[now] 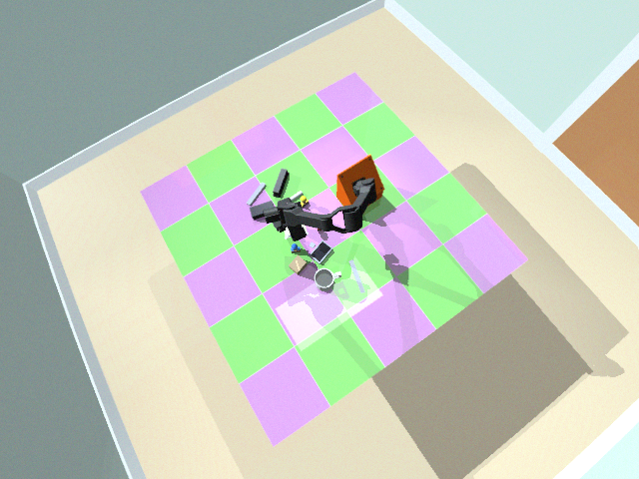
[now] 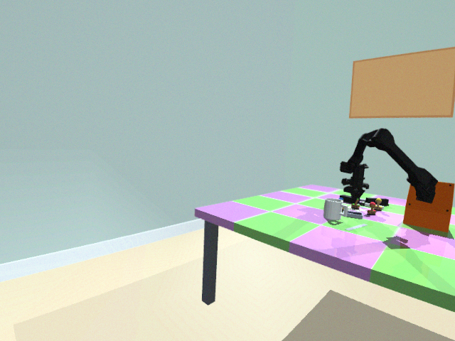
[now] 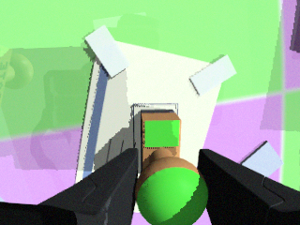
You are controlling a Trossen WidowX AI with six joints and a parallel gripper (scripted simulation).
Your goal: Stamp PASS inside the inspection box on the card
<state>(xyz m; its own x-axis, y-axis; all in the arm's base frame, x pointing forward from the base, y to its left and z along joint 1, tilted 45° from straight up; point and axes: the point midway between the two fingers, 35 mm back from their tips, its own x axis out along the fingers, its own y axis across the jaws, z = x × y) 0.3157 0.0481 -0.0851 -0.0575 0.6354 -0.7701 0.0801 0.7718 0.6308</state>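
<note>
My gripper tip is 10 mm to the right of the white card and 40 mm above it. From my gripper tip the other things lie so: blue-labelled stamp (40 mm ahead, 100 mm to the left, 10 mm below); red-knobbed stamp (110 mm behind, 60 mm to the left, 10 mm below); dark slab (80 mm ahead, 140 mm to the right, 20 mm below).
</note>
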